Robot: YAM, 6 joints.
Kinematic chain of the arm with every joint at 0, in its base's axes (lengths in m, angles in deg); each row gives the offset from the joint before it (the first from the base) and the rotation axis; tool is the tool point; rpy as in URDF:
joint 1: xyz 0 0 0.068 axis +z
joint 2: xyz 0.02 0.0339 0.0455 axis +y
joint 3: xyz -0.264 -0.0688 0 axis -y
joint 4: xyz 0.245 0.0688 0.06 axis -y
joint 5: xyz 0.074 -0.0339 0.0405 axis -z
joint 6: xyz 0.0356 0 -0.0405 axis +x
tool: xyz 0 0 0 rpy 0 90 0
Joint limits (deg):
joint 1: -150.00..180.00
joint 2: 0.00..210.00
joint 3: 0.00..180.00
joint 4: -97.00..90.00
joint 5: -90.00..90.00
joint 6: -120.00..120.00
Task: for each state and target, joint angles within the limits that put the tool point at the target. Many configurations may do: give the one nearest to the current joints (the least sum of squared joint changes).
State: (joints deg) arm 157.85 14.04 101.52 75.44 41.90 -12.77
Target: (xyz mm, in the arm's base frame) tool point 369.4 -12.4 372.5
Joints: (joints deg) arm 173.14 0.00 84.15 90.00 63.35 -12.77
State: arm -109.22 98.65 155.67 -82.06 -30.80 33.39
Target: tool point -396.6 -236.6 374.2
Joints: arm -150.00 128.86 149.11 -72.30 -10.69 33.39
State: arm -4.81 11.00 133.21 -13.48 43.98 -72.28
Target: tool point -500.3 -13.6 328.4
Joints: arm -1.57 0.00 136.43 -24.04 50.17 -72.28
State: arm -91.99 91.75 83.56 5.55 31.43 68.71
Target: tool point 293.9 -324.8 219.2
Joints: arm -45.72 110.07 75.75 3.79 27.41 68.71
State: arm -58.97 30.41 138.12 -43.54 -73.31 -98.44
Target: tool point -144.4 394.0 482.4
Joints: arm -65.35 27.11 153.36 -29.65 -68.37 -98.44
